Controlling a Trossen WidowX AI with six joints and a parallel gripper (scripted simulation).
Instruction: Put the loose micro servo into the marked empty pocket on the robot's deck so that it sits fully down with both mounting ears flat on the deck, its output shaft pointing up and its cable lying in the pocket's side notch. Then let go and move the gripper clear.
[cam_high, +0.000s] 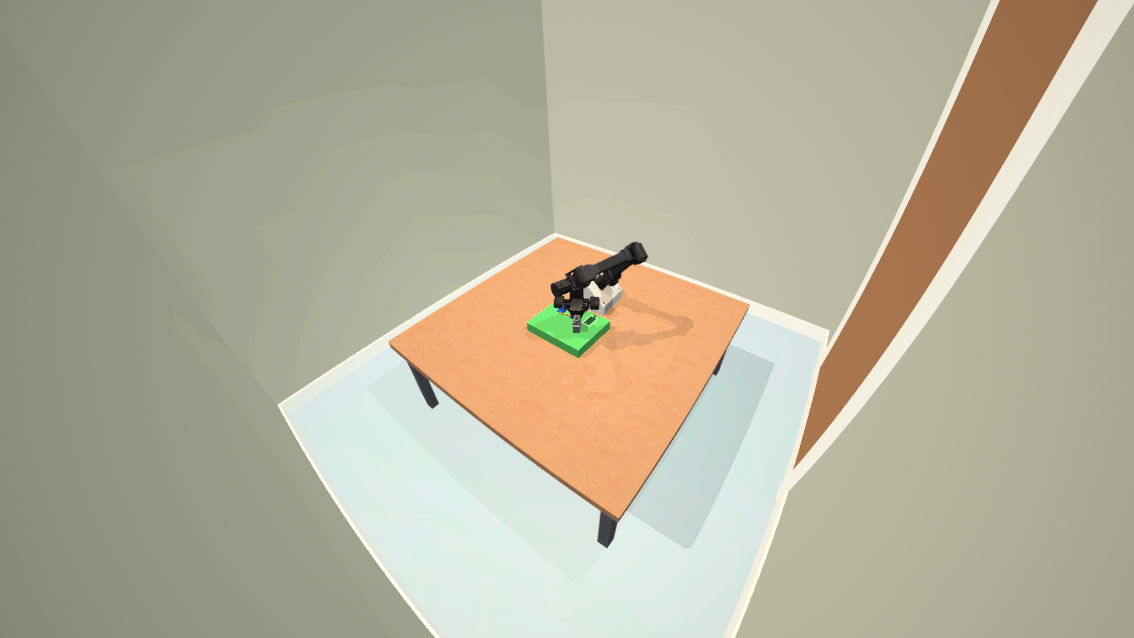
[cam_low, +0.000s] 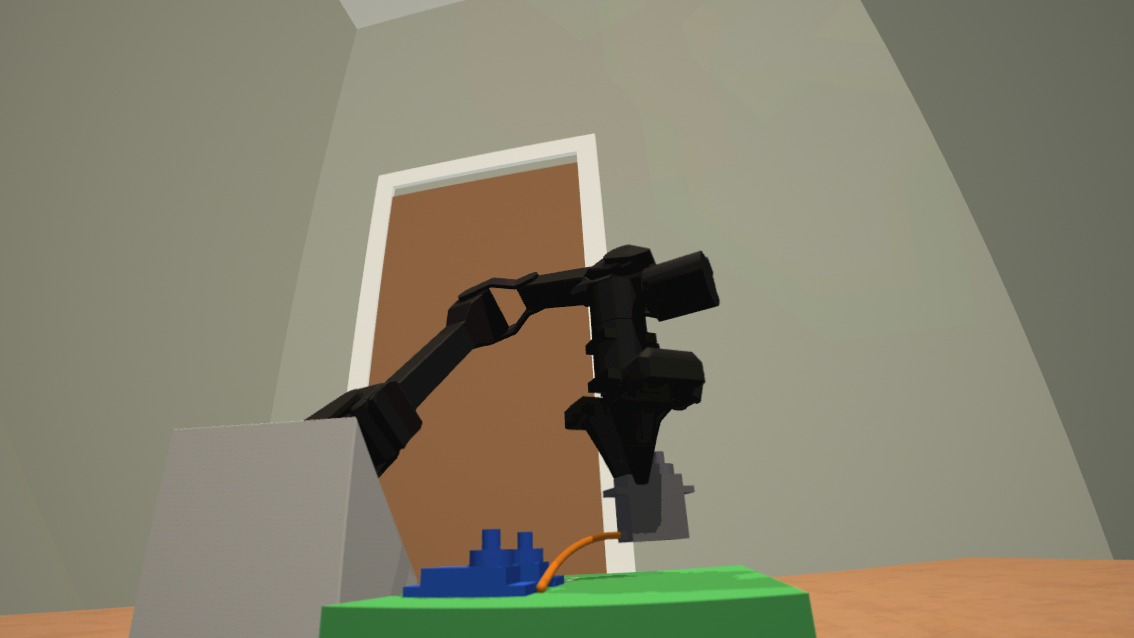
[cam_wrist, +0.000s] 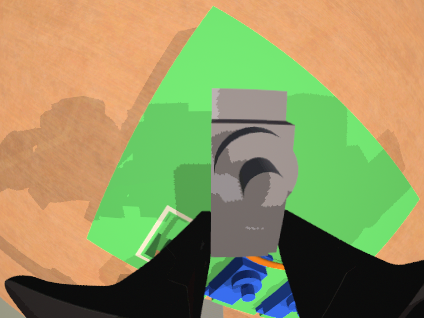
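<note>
Right now my gripper tip is 10 mm short of the green deck, 70 mm to the left of it and 100 mm above it.
</note>
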